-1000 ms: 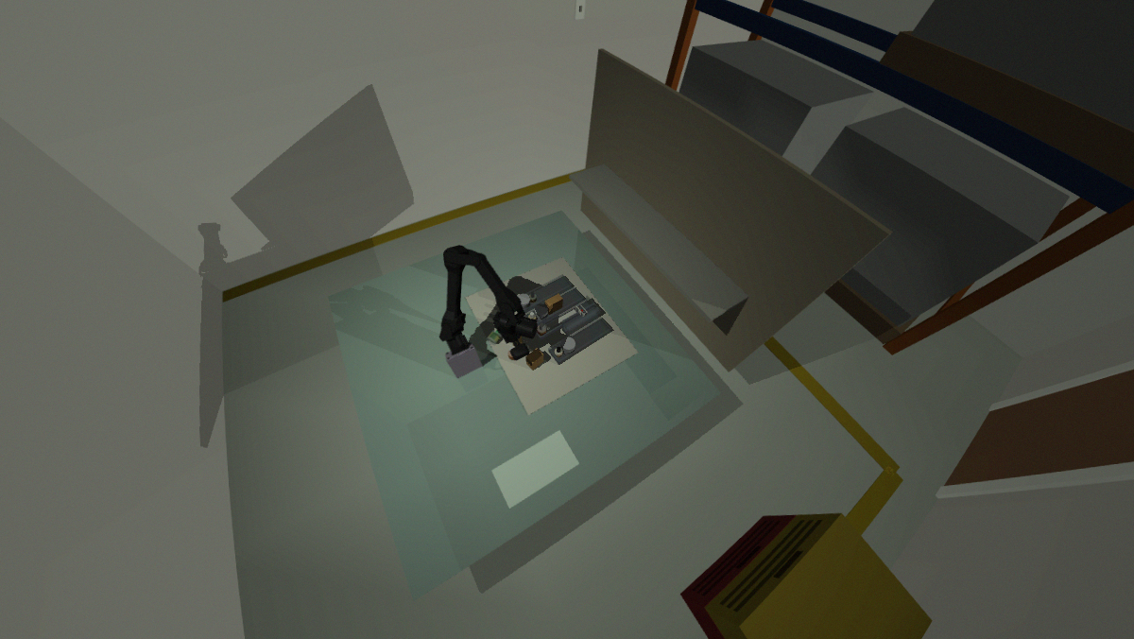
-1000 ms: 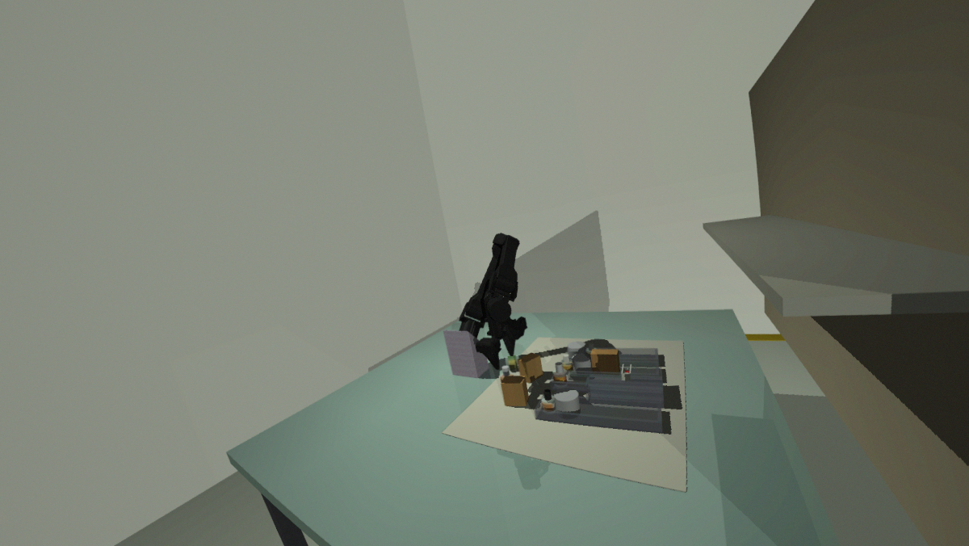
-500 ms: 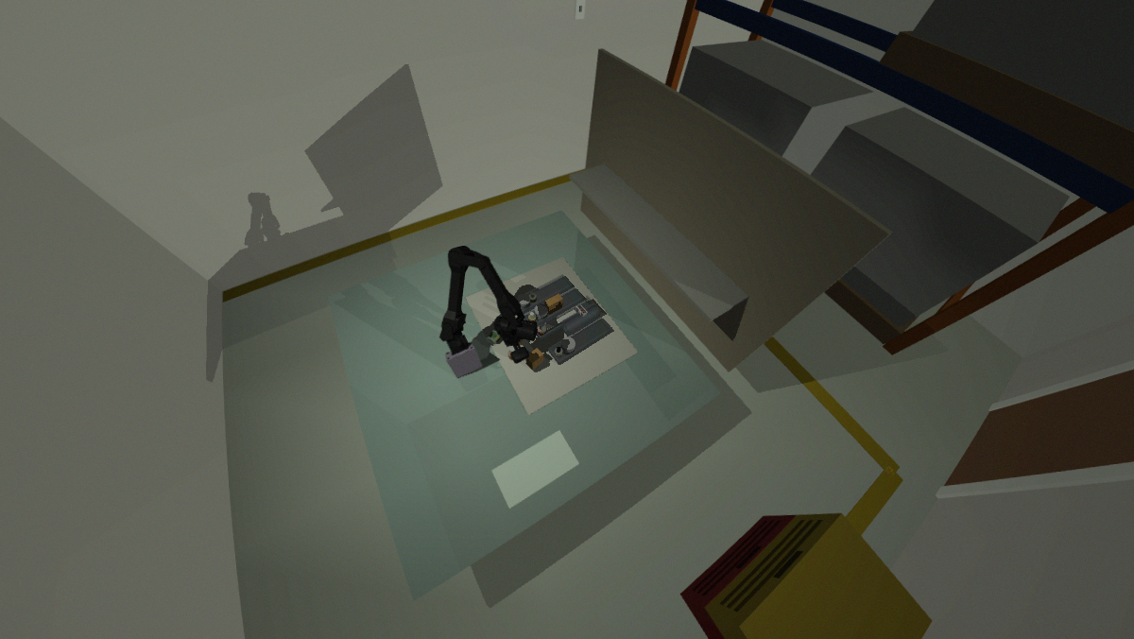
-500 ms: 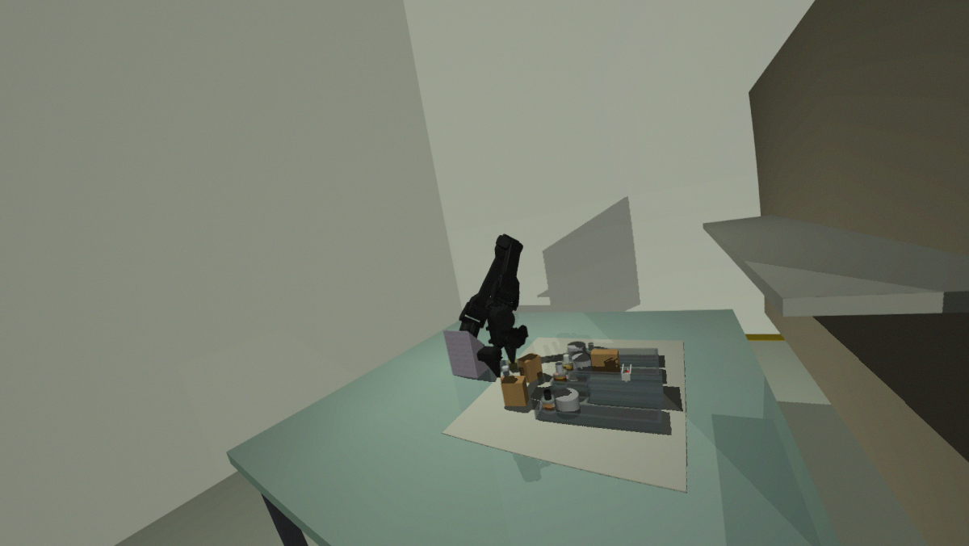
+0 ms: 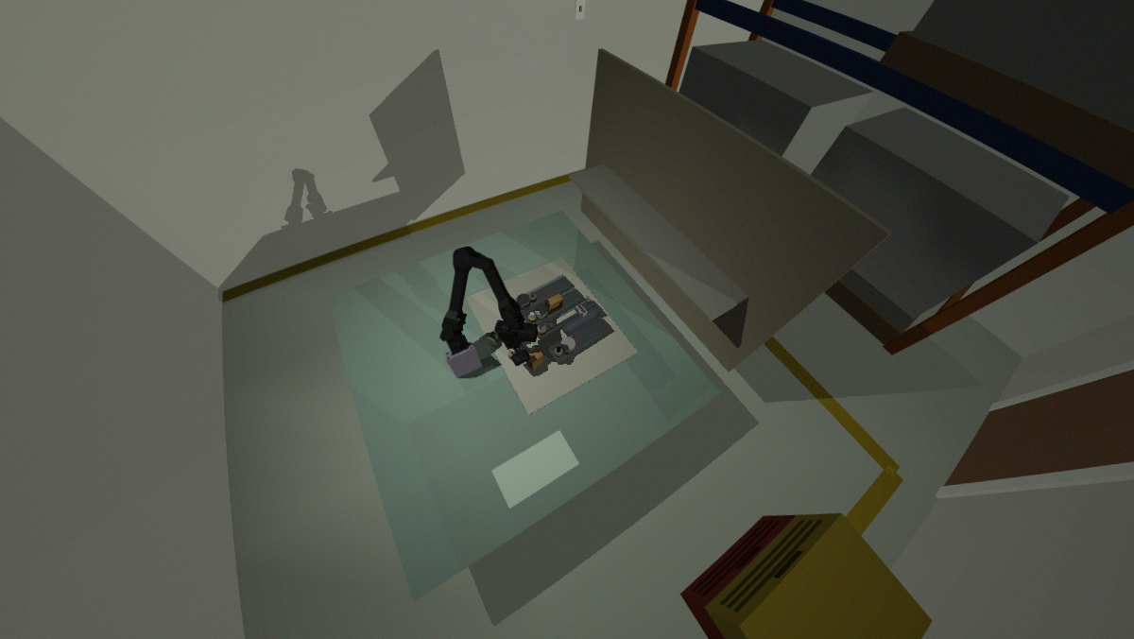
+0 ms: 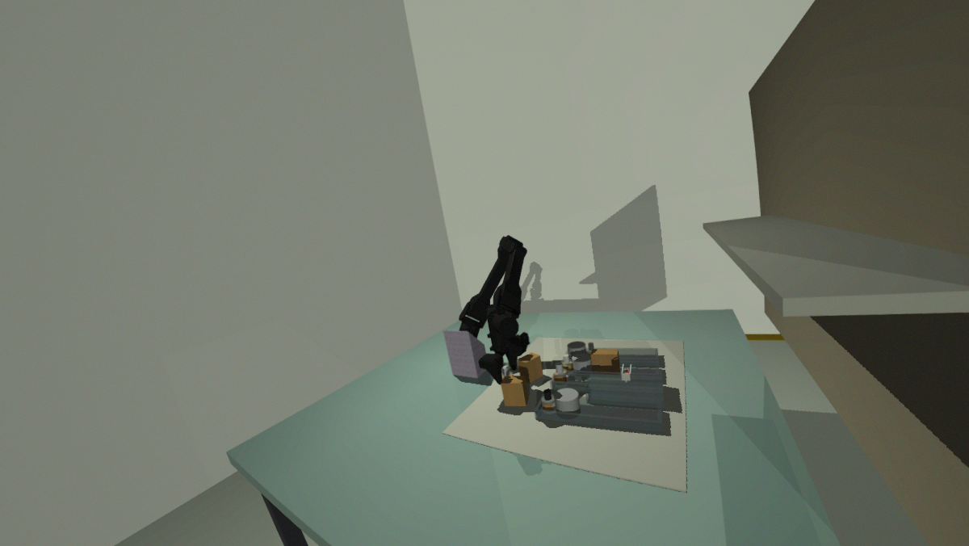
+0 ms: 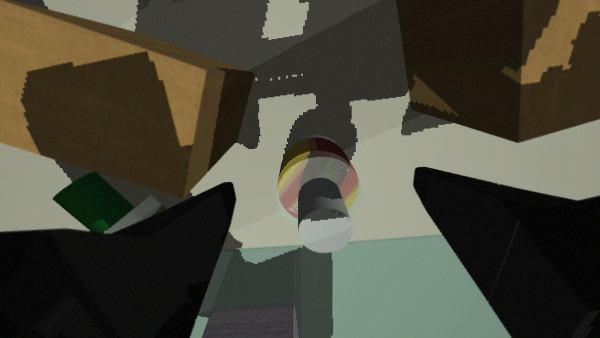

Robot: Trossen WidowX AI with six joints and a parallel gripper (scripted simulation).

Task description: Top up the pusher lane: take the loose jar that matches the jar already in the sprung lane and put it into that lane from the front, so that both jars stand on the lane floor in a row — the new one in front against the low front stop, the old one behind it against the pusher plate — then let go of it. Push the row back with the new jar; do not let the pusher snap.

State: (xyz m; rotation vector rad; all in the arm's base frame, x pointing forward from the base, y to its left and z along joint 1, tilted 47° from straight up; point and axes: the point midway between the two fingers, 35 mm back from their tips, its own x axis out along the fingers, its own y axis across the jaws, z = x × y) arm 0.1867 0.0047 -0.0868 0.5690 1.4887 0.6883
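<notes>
Now: gripper tip 26 cm short of the brown box and 14 cm to the right of it. The rest, counted from my gripper tip: grey lane rack 30 cm ahead, 4 cm to the left, 2 cm below.
</notes>
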